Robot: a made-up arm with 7 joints. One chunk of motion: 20 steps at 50 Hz.
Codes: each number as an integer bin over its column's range. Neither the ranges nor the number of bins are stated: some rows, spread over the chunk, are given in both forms.
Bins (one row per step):
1: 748 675 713 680 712 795 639
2: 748 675 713 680 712 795 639
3: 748 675 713 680 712 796 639
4: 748 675 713 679 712 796 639
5: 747 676 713 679 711 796 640
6: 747 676 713 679 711 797 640
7: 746 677 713 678 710 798 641
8: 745 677 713 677 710 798 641
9: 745 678 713 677 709 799 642
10: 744 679 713 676 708 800 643
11: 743 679 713 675 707 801 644
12: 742 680 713 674 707 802 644
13: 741 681 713 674 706 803 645
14: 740 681 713 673 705 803 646
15: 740 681 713 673 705 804 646
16: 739 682 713 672 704 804 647
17: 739 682 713 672 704 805 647
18: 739 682 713 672 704 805 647
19: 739 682 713 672 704 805 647
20: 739 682 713 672 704 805 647
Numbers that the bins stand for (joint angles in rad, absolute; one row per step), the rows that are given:
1: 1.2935 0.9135 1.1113 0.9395 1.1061 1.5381 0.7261
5: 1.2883 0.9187 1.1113 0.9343 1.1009 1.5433 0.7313
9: 1.2779 0.9291 1.1113 0.9239 1.0905 1.5590 0.7417
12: 1.2623 0.9395 1.1113 0.9083 1.0801 1.5746 0.7522
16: 1.2466 0.9499 1.1113 0.8979 1.0645 1.5850 0.7678
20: 1.2466 0.9499 1.1113 0.8979 1.0645 1.5902 0.7678
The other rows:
2: 1.2935 0.9135 1.1113 0.9395 1.1061 1.5381 0.7261
3: 1.2935 0.9135 1.1113 0.9395 1.1061 1.5433 0.7261
4: 1.2935 0.9135 1.1113 0.9343 1.1061 1.5433 0.7261
6: 1.2883 0.9187 1.1113 0.9343 1.1009 1.5485 0.7313
7: 1.2831 0.9239 1.1113 0.9291 1.0957 1.5538 0.7365
8: 1.2779 0.9239 1.1113 0.9239 1.0957 1.5538 0.7365
10: 1.2727 0.9343 1.1113 0.9187 1.0853 1.5642 0.7469
11: 1.2675 0.9343 1.1113 0.9135 1.0801 1.5694 0.7522
13: 1.2571 0.9447 1.1113 0.9083 1.0749 1.5798 0.7574
14: 1.2519 0.9447 1.1113 0.9031 1.0697 1.5798 0.7626
15: 1.2519 0.9447 1.1113 0.9031 1.0697 1.5850 0.7626
17: 1.2466 0.9499 1.1113 0.8979 1.0645 1.5902 0.7678
18: 1.2466 0.9499 1.1113 0.8979 1.0645 1.5902 0.7678
19: 1.2466 0.9499 1.1113 0.8979 1.0645 1.5902 0.7678

